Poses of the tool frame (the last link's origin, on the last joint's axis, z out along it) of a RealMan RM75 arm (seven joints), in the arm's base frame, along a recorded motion.
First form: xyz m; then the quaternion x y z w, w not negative.
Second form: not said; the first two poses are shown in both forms.
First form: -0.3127, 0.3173, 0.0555, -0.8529, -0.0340, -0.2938, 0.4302
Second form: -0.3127, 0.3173, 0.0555, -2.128, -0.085, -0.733
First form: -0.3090, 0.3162, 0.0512, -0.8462, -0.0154, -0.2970, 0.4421
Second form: -0.3090, 0.3162, 0.0512, -2.100, -0.038, -0.737
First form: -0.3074, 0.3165, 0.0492, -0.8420, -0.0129, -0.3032, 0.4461
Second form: -0.3074, 0.3165, 0.0492, -2.085, -0.032, -0.751
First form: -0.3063, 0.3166, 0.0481, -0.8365, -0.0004, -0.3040, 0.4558
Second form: -0.3063, 0.3166, 0.0481, -2.063, -0.001, -0.750
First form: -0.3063, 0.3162, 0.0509, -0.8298, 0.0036, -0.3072, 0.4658
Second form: -0.3063, 0.3162, 0.0509, -2.037, 0.009, -0.754
